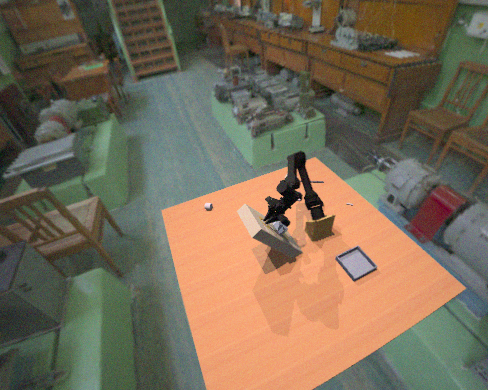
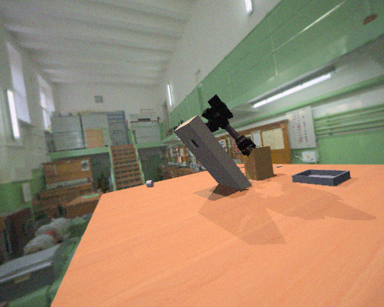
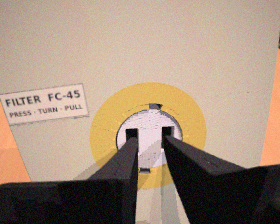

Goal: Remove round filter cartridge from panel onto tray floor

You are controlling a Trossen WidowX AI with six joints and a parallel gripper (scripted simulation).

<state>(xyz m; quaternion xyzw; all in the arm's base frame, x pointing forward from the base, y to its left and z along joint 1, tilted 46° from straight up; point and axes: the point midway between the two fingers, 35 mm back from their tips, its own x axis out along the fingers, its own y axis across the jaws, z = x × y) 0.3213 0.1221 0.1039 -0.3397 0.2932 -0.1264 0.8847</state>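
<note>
Right now my gripper tip is 2 cm short of the round white filter cartridge and 1 cm above it. The rest, counted from my gripper tip: shallow tray 41 cm behind, 27 cm to the left, 26 cm below; white object 50 cm to the right, 25 cm below, 20 cm ahead.
</note>
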